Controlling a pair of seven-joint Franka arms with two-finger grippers.
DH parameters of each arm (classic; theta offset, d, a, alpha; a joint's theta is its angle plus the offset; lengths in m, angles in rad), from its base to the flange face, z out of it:
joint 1: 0 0.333 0 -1.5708
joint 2: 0 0 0 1.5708
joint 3: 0 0.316 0.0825 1.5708
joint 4: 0 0 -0.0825 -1.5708
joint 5: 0 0.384 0 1.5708
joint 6: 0 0 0.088 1.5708
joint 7: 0 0.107 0 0
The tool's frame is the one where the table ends.
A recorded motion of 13 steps. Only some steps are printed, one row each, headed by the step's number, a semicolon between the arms.
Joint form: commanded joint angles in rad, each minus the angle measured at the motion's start. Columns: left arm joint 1, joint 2, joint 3, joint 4, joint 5, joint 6, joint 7; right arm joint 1, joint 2, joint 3, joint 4, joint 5, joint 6, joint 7.
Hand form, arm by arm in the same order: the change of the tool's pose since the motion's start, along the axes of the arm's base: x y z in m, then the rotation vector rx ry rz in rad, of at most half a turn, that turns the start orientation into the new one. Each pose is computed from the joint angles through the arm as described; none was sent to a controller.
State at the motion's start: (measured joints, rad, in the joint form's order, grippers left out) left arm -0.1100 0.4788 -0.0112 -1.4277 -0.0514 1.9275 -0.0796; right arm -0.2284 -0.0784 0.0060 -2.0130 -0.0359 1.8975 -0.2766
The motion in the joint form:
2: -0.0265 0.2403 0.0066 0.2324 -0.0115 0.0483 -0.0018; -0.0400 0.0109 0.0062 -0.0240 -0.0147 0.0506 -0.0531
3: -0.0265 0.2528 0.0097 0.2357 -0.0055 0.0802 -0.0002; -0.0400 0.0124 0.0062 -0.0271 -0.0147 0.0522 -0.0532
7: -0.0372 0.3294 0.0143 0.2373 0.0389 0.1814 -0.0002; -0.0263 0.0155 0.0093 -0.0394 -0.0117 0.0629 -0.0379
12: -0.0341 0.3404 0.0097 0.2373 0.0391 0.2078 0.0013; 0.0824 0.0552 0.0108 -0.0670 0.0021 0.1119 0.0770
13: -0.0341 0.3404 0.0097 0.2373 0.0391 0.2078 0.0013; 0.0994 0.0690 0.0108 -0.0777 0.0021 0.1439 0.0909
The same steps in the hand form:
2: 0.0527 -0.0224 -0.0584 -0.0130 -0.0388 -0.0116; -0.0017 -0.0188 -0.0128 -0.0145 -0.0103 0.0267
3: 0.0570 -0.0206 -0.0632 -0.0076 -0.0625 -0.0113; -0.0019 -0.0188 -0.0149 -0.0136 -0.0074 0.0269
7: 0.0668 -0.0249 -0.1111 0.0333 -0.0945 -0.0338; -0.0002 -0.0097 -0.0214 -0.0103 -0.0042 0.0277
12: 0.0690 -0.0253 -0.1169 0.0285 -0.1094 -0.0347; 0.0152 0.0483 -0.0514 0.0017 0.0077 0.0190
13: 0.0690 -0.0253 -0.1169 0.0285 -0.1094 -0.0347; 0.0189 0.0572 -0.0611 0.0008 -0.0002 0.0231

